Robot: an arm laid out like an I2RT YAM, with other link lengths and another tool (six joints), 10 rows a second.
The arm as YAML. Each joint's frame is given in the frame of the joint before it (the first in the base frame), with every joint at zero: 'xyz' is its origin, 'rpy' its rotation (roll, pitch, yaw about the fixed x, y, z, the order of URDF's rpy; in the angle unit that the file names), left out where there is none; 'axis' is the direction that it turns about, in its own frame. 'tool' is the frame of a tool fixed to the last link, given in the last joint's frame.
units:
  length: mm
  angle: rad
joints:
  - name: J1
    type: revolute
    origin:
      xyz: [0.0, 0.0, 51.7]
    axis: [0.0, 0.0, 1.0]
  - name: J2
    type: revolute
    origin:
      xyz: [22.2, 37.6, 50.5]
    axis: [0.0, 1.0, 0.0]
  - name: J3
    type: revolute
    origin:
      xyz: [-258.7, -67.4, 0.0]
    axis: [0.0, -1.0, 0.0]
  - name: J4
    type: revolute
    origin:
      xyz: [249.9, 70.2, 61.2]
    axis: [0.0, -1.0, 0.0]
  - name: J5
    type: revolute
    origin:
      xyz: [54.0, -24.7, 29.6]
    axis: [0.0, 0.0, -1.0]
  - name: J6
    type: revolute
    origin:
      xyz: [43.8, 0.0, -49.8]
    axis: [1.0, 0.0, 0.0]
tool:
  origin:
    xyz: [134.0, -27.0, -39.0]
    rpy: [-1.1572, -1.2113, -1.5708]
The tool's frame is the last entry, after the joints.
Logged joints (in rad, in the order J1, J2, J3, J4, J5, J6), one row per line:
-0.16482 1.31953 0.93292 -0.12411 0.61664 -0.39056
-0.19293 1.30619 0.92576 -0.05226 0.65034 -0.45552
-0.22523 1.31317 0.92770 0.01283 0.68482 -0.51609
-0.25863 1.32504 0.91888 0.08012 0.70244 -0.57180
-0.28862 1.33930 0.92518 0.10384 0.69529 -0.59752
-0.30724 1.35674 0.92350 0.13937 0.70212 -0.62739
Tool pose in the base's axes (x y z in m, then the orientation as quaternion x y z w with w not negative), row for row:
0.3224 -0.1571 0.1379 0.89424 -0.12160 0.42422 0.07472
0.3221 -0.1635 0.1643 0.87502 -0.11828 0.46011 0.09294
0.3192 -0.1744 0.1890 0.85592 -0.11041 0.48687 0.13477
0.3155 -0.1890 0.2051 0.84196 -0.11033 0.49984 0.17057
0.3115 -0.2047 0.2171 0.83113 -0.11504 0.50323 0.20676
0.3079 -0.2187 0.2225 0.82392 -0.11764 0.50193 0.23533
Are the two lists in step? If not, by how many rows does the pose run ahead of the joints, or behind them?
The pose runs 2 rows behind the joints: the pose in row i belongs to the joints in row i - 2.
